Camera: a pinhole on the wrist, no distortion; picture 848 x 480 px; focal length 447.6 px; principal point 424.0 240.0 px. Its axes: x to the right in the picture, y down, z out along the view. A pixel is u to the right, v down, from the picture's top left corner.
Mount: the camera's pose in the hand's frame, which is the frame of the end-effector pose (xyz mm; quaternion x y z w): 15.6 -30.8 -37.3 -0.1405 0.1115 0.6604 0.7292
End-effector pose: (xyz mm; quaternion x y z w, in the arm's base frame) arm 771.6 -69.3 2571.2 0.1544 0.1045 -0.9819 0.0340
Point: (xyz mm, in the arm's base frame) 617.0 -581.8 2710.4
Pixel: 759 164
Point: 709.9 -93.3 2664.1
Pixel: 358 177
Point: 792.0 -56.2 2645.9
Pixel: outside the picture
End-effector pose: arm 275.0 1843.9 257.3 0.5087 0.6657 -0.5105 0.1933
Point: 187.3 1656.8 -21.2
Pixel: 407 37
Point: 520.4 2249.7 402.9
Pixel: behind the camera
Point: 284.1 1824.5 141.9
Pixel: 643 31
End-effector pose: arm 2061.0 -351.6 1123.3 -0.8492 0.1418 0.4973 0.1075
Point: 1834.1 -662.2 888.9
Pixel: 813 113
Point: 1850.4 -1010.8 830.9
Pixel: outside the picture
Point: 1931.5 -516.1 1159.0
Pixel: outside the picture
